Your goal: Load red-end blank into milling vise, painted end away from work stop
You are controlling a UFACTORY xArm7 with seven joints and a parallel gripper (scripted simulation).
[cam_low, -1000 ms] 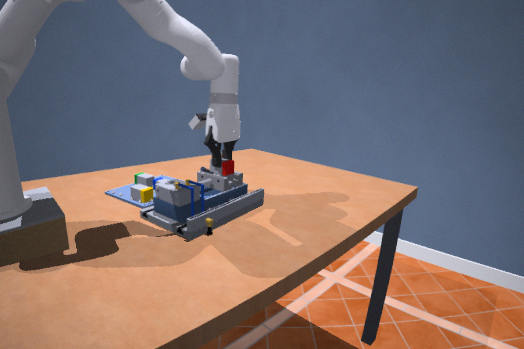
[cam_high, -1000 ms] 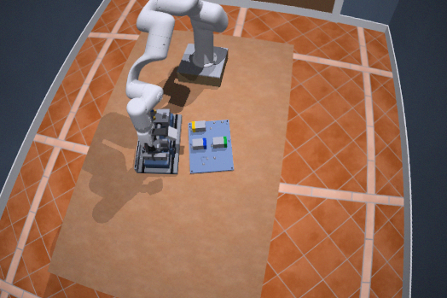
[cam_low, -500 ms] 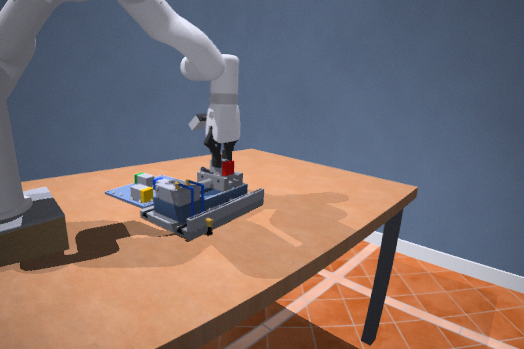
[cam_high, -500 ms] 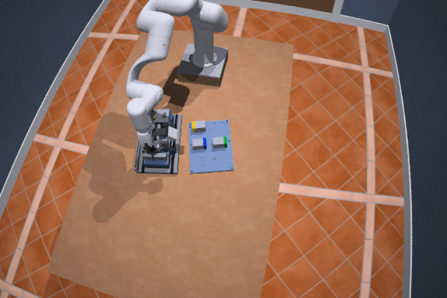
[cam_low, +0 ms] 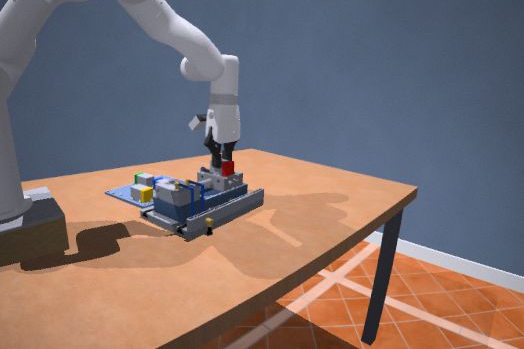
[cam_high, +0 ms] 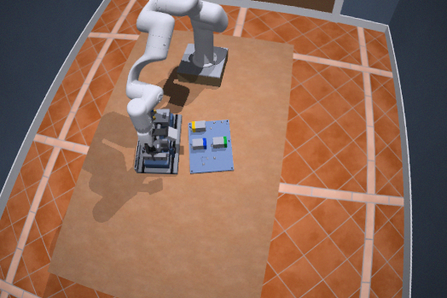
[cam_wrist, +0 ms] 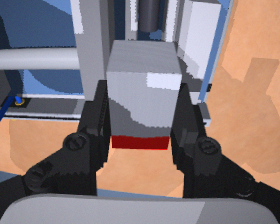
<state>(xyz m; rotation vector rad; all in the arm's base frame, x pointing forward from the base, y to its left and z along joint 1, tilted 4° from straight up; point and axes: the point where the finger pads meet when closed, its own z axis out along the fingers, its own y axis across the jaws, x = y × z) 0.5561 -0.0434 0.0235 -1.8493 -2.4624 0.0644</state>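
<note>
Now: the red-ended blank 20 mm below my hand. Round my hand: hosed block: 160 mm behind, 60 mm below, 40 mm to the right; work stop rod: 50 mm to the left, 50 mm below, 10 mm behind; grey end block: 60 mm below, 30 mm behind.
</note>
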